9 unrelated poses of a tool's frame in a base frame.
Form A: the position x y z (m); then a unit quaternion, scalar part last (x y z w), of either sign.
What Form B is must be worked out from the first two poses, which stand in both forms.
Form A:
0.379 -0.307 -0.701 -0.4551 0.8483 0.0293 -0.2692
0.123 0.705 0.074 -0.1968 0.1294 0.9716 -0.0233
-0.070 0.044 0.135 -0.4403 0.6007 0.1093 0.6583
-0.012 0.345 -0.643 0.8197 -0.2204 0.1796 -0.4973
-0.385 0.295 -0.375 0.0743 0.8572 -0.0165 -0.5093
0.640 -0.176 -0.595 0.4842 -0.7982 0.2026 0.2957
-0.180 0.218 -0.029 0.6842 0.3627 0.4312 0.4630
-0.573 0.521 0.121 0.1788 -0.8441 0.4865 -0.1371
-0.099 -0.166 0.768 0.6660 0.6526 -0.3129 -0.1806
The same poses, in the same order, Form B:
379 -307 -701 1.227 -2.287 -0.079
123 705 74 0.609 -0.401 -3.008
-70 44 135 -0.997 1.360 0.247
-12 345 -643 -1.985 0.534 -0.435
-385 295 -375 -0.179 -2.065 0.040
640 -176 -595 1.288 -2.123 0.539
-180 218 -29 1.682 0.892 1.060
-573 521 121 -0.517 2.443 -1.408
-99 -166 768 -1.881 -1.844 0.884

